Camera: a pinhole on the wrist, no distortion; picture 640 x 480 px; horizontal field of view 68.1 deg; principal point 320.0 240.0 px. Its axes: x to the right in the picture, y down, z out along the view. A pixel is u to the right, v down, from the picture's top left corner.
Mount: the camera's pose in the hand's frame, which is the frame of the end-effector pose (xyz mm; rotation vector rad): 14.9 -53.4 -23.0 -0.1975 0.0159 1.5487
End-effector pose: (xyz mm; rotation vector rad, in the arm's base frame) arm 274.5 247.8 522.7 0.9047 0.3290 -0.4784
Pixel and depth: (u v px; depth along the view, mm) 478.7 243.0 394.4
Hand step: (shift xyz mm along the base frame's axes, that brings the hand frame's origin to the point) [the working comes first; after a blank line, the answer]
In the camera's frame: 132.2 2.5 394.4

69.7 -205.2 302.6
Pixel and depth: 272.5 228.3 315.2
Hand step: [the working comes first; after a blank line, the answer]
In the camera's frame: -31.6 -7.8 315.2

-12.7 -255.6 148.1
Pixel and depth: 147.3 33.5 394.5
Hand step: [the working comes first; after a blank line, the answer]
In the camera's frame: -143.9 -172.0 394.5

69.9 -439.0 74.5
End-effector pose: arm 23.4 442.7 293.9 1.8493 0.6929 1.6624
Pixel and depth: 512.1 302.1 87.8
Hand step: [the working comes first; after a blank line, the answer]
In the camera's frame: 35.6 11.5 87.8

56.3 -3.2 -12.9
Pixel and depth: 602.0 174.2 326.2
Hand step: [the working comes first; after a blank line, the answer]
In the camera's frame: 194.3 -45.3 326.2

280.9 -128.5 125.3
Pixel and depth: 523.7 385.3 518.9
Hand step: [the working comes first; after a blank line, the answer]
In the camera's frame: 223.2 159.2 518.9

420.1 -335.6 -7.2
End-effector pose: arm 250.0 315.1 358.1 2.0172 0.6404 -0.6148
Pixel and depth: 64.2 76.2 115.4
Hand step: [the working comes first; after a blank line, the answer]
In the camera's frame: -62.3 -39.9 115.4

-53.0 -36.3 -134.7
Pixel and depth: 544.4 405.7 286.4
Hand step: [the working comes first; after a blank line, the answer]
In the camera's frame: 135.7 100.2 286.4

-45.4 -276.4 39.6
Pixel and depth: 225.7 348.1 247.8
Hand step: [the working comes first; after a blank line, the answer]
In the camera's frame: -49.3 56.6 247.8

-134.6 -174.5 -99.3
